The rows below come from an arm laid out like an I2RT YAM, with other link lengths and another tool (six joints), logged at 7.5 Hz.
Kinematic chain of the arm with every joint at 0, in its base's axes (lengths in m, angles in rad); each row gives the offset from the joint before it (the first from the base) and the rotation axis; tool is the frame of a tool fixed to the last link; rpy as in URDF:
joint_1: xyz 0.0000 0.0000 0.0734 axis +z
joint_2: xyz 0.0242 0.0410 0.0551 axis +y
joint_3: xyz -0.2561 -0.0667 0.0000 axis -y
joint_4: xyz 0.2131 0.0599 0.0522 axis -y
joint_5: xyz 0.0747 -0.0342 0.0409 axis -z
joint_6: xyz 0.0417 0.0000 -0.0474 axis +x
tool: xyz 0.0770 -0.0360 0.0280 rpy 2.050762 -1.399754 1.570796
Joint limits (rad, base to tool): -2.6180..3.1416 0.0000..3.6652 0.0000..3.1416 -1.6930..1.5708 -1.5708..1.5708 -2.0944..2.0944
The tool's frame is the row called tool.
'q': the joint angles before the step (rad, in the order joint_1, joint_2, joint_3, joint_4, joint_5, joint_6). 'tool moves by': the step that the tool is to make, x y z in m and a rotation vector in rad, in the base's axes. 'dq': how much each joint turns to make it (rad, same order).
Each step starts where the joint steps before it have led.
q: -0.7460, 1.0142, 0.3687, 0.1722, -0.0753, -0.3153
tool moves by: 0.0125, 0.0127, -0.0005, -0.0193, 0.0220, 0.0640
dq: 0.0678, 0.0028, 0.0002, -0.0031, 0.0167, -0.0241
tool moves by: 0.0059, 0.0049, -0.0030, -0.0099, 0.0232, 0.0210
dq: 0.0346, 0.0158, -0.0001, 0.0030, 0.0224, -0.0132
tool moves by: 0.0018, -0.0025, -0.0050, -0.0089, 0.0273, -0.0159
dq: 0.0099, 0.0340, 0.0000, 0.0172, 0.0339, -0.0082
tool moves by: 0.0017, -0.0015, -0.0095, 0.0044, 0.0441, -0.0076
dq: 0.0080, 0.0404, 0.0000, 0.0023, 0.0248, -0.0115
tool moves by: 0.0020, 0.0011, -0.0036, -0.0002, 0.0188, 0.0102
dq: 0.0070, 0.0147, 0.0000, -0.0002, 0.0031, -0.0111
